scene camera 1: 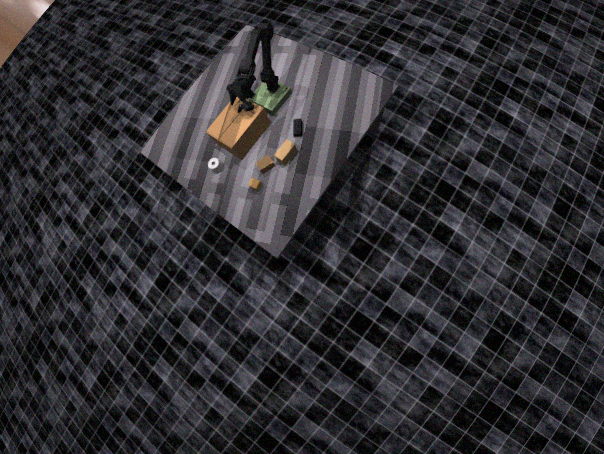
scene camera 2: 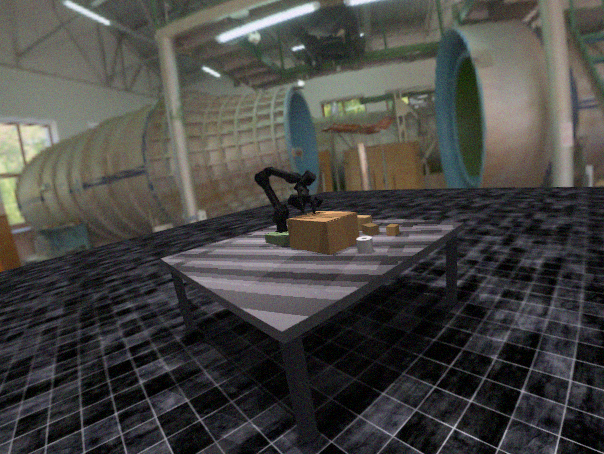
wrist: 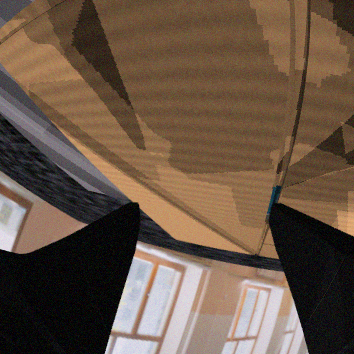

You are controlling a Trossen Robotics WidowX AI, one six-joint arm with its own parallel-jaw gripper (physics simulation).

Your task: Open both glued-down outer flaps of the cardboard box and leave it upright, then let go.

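Places are measured from the arm's base along level axes (x ahead, y left, z up), in millimetres.
Pixels of known places: gripper, between the fingertips: [scene camera 1: 234,108] [scene camera 2: 309,213] [wrist: 206,212]; arm's base, origin of its link: [scene camera 1: 273,87] [scene camera 2: 282,230].
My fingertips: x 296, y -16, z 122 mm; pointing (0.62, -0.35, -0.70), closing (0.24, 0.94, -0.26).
For each thing: its middle in the pictures, then the offset to it from my fingertips. "pt": a spot on its surface instead. Level surfaces: height alone.
- cardboard box, middle of its body: [wrist: 276,129] [scene camera 2: 322,230] [scene camera 1: 239,127] 53 mm ahead, 31 mm left, 96 mm down
- table, height of its surface: 174 mm down
- left flap, a spot on its surface: [wrist: 200,100] pt 48 mm back, 1 mm left, 19 mm down
- right flap, a spot on its surface: [wrist: 322,195] pt 5 mm ahead, 54 mm left, 19 mm down
- small blue strip, middle of its body: [wrist: 276,123] 54 mm ahead, 31 mm left, 103 mm down
- white roll, middle of its body: [scene camera 2: 364,244] [scene camera 1: 215,165] 323 mm ahead, 34 mm left, 143 mm down
- black object, middle of its body: [scene camera 1: 297,127] 151 mm back, 314 mm left, 157 mm down
The cardboard box [scene camera 1: 231,126] [scene camera 2: 325,236] stands upright on the table [scene camera 1: 280,210] [scene camera 2: 240,287]. Its two outer flaps lie about flat over the top. In the wrist view, the left flap [wrist: 200,100] fills much of the picture, and part of the right flap [wrist: 322,195] shows. A narrow dark seam runs between them. A small blue strip [wrist: 273,200] shows on the seam beside the right fingertip. My gripper [scene camera 1: 243,106] [scene camera 2: 309,210] [wrist: 206,212] is open and empty, low over the box top near its arm-side end. Whether a fingertip touches the cardboard cannot be told.
A green block [scene camera 1: 272,100] [scene camera 2: 276,239] lies by the arm's base, close to the box. A white roll [scene camera 1: 209,164] [scene camera 2: 365,245] stands near the box's other end. Small brown boxes [scene camera 1: 285,152] [scene camera 1: 265,163] [scene camera 1: 254,183] and a black object [scene camera 1: 298,127] lie to one side.
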